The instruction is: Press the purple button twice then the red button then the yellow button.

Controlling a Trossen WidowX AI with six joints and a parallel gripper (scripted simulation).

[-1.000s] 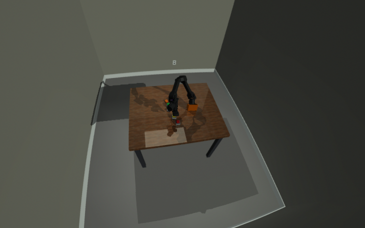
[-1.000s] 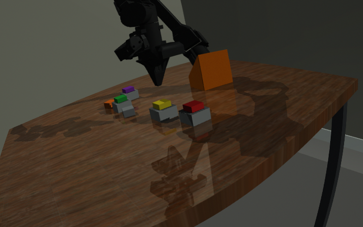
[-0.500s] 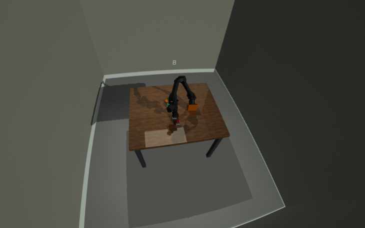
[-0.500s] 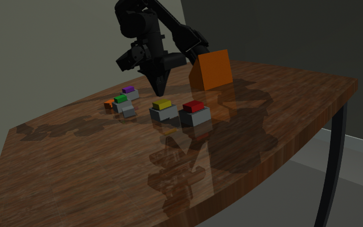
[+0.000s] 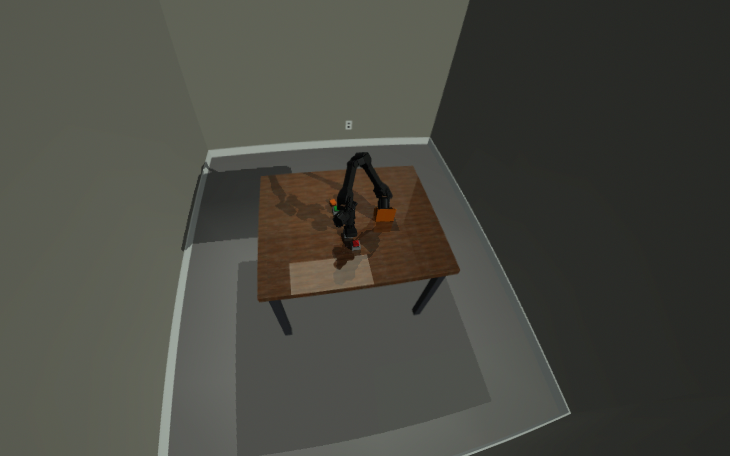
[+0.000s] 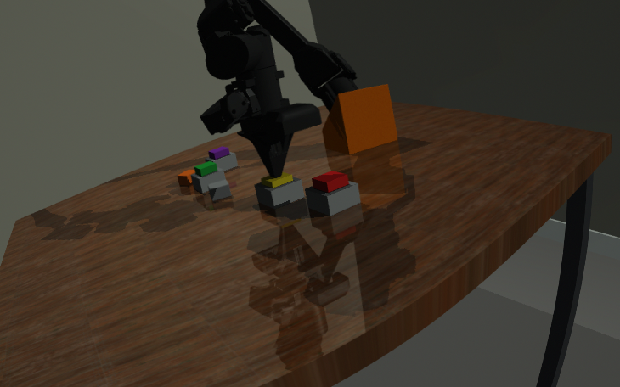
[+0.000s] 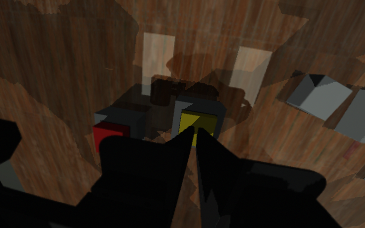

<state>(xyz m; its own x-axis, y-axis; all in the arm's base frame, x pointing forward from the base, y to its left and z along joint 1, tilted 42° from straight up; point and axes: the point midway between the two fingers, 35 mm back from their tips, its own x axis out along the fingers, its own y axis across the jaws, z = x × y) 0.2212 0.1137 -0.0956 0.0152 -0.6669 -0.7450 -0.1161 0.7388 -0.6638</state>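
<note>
The yellow button lies 10 mm below my gripper tip. The rest, counted from my gripper tip: green button (180 mm to the right, 60 mm ahead); then small grey block (100 mm to the right, 60 mm ahead, 20 mm below); then red button (80 mm to the left, 40 mm behind).
</note>
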